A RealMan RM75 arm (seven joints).
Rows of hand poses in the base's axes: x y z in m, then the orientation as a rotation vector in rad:
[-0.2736 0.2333 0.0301 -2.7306 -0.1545 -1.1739]
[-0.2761 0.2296 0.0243 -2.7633 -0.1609 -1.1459]
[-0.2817 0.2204 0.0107 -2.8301 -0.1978 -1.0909]
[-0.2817 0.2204 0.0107 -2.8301 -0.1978 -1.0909]
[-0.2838 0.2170 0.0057 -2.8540 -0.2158 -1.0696]
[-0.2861 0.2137 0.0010 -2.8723 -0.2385 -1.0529]
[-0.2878 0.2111 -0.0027 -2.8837 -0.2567 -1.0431]
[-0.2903 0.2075 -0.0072 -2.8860 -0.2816 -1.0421]
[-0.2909 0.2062 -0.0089 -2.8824 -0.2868 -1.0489]
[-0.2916 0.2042 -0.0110 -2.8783 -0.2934 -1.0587]
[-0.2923 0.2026 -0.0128 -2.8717 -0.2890 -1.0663]
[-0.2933 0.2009 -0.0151 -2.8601 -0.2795 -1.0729]
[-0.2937 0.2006 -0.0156 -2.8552 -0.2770 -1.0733]
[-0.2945 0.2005 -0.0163 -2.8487 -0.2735 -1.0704]
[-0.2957 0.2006 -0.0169 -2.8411 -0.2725 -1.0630]
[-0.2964 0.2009 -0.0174 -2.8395 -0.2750 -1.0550]
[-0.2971 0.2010 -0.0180 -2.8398 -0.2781 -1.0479]
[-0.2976 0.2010 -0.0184 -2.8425 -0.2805 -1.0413]
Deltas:
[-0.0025 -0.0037 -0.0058 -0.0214 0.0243 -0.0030]
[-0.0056 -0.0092 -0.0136 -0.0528 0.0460 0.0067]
[0.0000 0.0000 0.0000 0.0000 0.0000 0.0000]
[-0.0021 -0.0034 -0.0050 -0.0203 0.0170 0.0051]
[-0.0023 -0.0033 -0.0047 -0.0183 0.0128 0.0090]
[-0.0017 -0.0026 -0.0037 -0.0129 0.0074 0.0078]
[-0.0025 -0.0036 -0.0045 -0.0092 0.0003 0.0137]
[-0.0006 -0.0013 -0.0017 -0.0001 -0.0050 0.0034]
[-0.0007 -0.0020 -0.0021 -0.0009 -0.0070 0.0040]
[-0.0007 -0.0016 -0.0018 0.0052 -0.0056 -0.0011]
[-0.0010 -0.0017 -0.0023 0.0114 -0.0056 -0.0020]
[-0.0004 -0.0003 -0.0005 0.0049 -0.0009 0.0004]
[-0.0008 -0.0001 -0.0007 0.0075 0.0010 0.0009]
[-0.0012 0.0001 -0.0006 0.0089 0.0037 0.0034]
[-0.0007 0.0003 -0.0005 0.0027 0.0048 0.0032]
[-0.0007 0.0001 -0.0006 0.0006 0.0045 0.0027]
[-0.0005 0.0000 -0.0004 -0.0015 0.0045 0.0014]

